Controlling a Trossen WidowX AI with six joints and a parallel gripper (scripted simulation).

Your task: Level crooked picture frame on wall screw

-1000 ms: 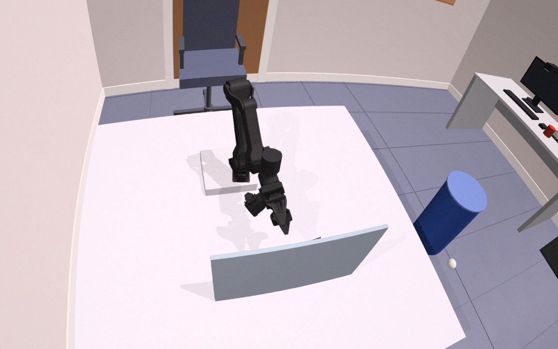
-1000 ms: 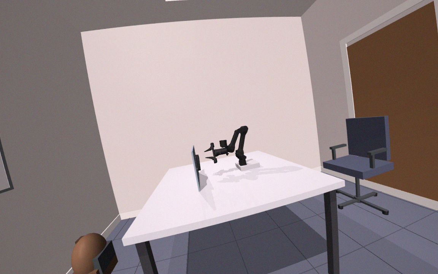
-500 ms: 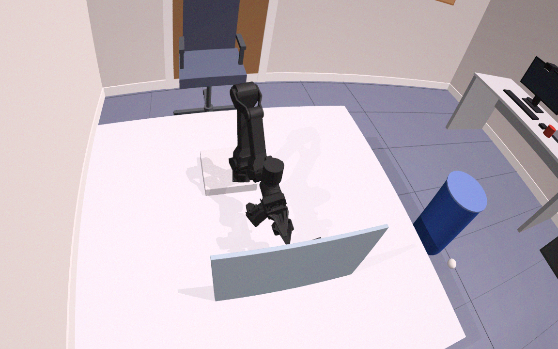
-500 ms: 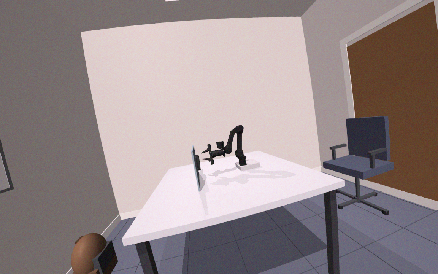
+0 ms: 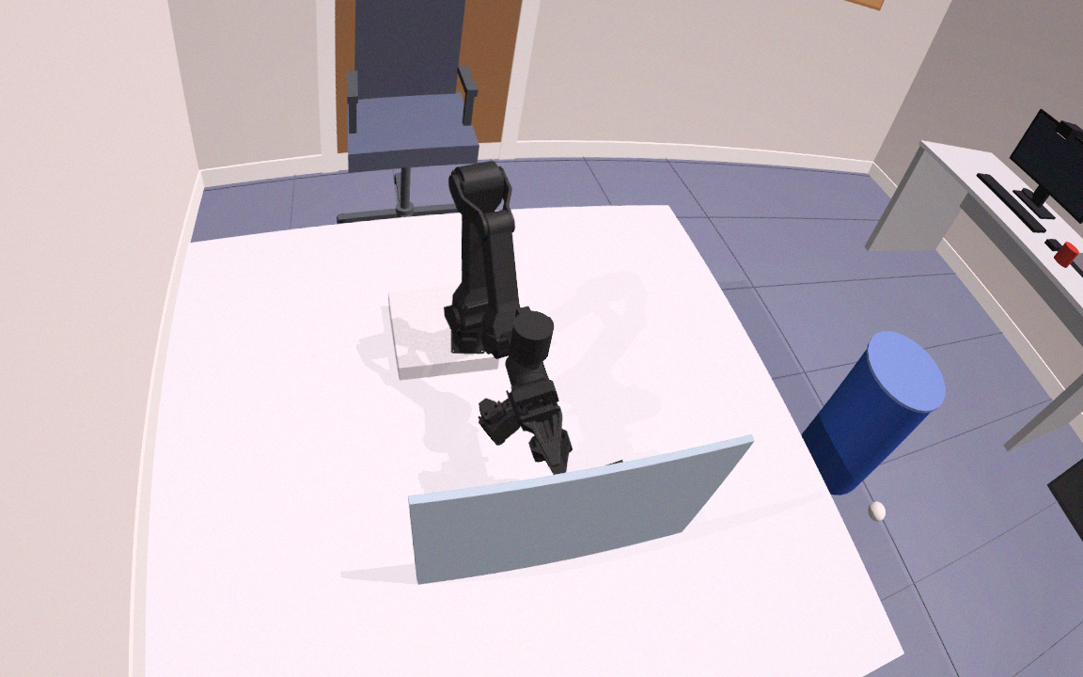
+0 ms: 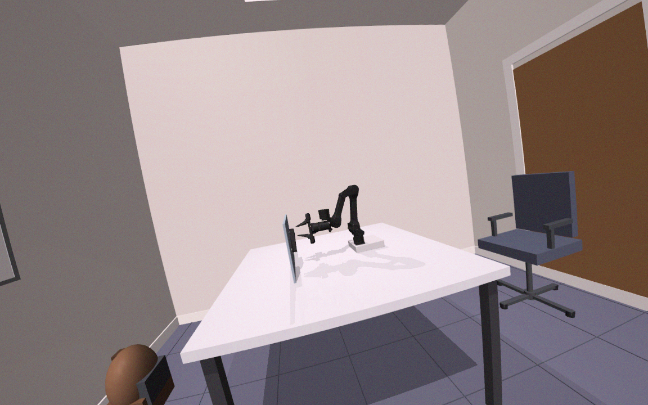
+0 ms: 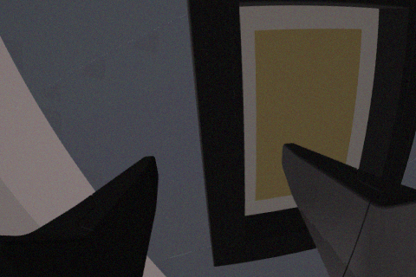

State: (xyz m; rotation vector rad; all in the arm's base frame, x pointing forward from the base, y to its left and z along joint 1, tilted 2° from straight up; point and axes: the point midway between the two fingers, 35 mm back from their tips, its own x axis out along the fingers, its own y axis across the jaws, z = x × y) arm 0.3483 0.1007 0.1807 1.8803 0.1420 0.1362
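Now: gripper tip 50 mm above the picture frame, 30 mm to the right of it and 30 mm short of it. Also, from my gripper tip: wall panel 60 mm below, 40 mm ahead, 30 mm to the left.
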